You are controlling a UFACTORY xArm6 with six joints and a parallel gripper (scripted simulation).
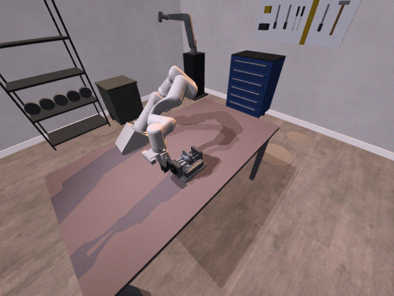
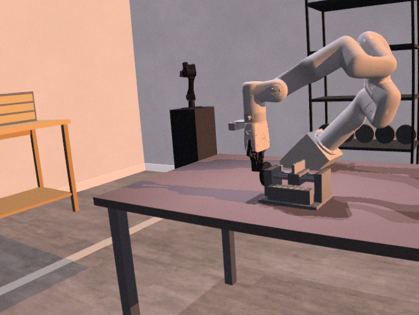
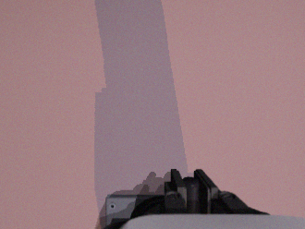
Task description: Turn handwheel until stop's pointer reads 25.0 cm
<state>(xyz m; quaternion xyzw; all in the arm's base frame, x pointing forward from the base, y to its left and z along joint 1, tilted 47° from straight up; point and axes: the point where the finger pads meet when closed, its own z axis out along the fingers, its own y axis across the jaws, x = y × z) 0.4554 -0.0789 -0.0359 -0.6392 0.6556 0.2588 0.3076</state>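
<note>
The black handwheel is 2 cm to the left of my hand and 1 cm below it. From my hand the other things lie so: sliding stop block 16 cm to the left, 2 cm ahead, 1 cm below.
</note>
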